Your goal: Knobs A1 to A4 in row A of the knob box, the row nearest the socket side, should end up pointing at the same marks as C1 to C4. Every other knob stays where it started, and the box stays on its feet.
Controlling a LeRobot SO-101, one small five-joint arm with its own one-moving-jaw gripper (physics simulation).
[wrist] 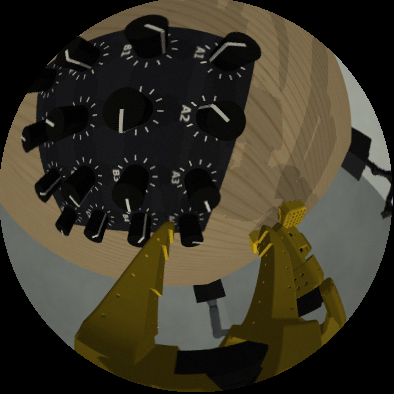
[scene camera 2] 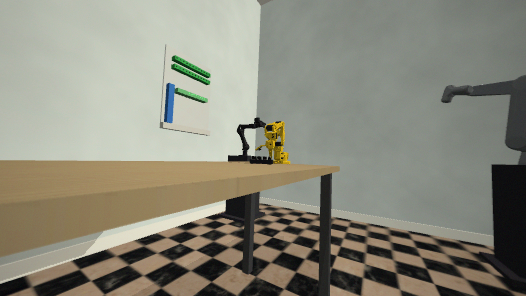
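Pixels of known places: hand, its tool point: (wrist: pixel 173 229) (scene camera 2: pixel 270 158); arm's base, origin of its link: (wrist: pixel 271 222) (scene camera 2: pixel 279 163).
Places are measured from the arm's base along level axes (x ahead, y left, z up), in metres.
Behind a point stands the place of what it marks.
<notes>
The black knob box (scene camera 2: pixel 261 160) {x 0.240, y 0.019, z 0.018 m} (wrist: pixel 170 150) {x 0.167, y -0.016, z 0.023 m} stands on the table. In the wrist view, knobs A1 (wrist: pixel 235 52), A2 (wrist: pixel 223 121), A3 (wrist: pixel 202 190) and A4 (wrist: pixel 190 232) {x 0.144, y 0.010, z 0.036 m} run down its right side. A1's white line points left, A2's up-left; A3's and A4's show low on their caps. Row C shows as C1 (wrist: pixel 80 56), C2 (wrist: pixel 67 123), C3 (wrist: pixel 80 184) and C4 (wrist: pixel 96 227) {x 0.187, y 0.030, z 0.035 m}. My yellow gripper (wrist: pixel 218 229) is open, with a wide gap. The left jaw tip is drawn beside A4, the right jaw stands well away. Contact cannot be told.
Row B, with B2 (wrist: pixel 127 110) and B3 (wrist: pixel 131 187), lies between rows A and C. A yellow arm (scene camera 2: pixel 279 142) {x 0.040, y 0.014, z 0.124 m} stands by the box on the wooden table (scene camera 2: pixel 150 175) {x 0.862, y 0.223, z 0.000 m}. A black arm (scene camera 2: pixel 243 138) stands behind. Yellow arm parts (wrist: pixel 293 214) {x 0.006, y -0.032, z 0.017 m} show beyond the right jaw.
</notes>
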